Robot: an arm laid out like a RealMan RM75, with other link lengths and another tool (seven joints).
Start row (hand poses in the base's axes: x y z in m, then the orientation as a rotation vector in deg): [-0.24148, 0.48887, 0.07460, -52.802, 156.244, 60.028]
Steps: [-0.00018, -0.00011, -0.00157, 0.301, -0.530, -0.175]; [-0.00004, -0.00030, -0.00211, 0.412, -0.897, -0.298]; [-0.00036, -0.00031, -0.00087, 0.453, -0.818, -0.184]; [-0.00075, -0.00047, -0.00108, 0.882, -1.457, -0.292]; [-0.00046, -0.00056, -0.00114, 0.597, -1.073, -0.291]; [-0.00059, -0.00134, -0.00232, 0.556, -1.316, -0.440]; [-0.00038, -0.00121, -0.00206, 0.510, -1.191, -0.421]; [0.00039, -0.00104, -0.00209, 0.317, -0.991, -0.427]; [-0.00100, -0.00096, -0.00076, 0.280, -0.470, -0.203]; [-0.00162, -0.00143, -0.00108, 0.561, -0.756, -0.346]
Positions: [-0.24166, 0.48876, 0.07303, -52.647, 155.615, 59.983]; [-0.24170, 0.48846, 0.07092, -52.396, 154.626, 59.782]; [-0.24206, 0.48815, 0.07005, -52.280, 153.650, 59.710]; [-0.24281, 0.48768, 0.06897, -52.107, 151.850, 59.675]; [-0.24327, 0.48712, 0.06783, -51.878, 150.580, 59.562]; [-0.24386, 0.48578, 0.06551, -51.516, 149.172, 59.185]; [-0.24424, 0.48457, 0.06345, -51.154, 147.898, 58.844]; [-0.24385, 0.48353, 0.06136, -50.773, 146.932, 58.410]; [-0.24485, 0.48257, 0.06060, -50.559, 146.379, 58.359]; [-0.24647, 0.48114, 0.05952, -50.159, 145.413, 58.400]
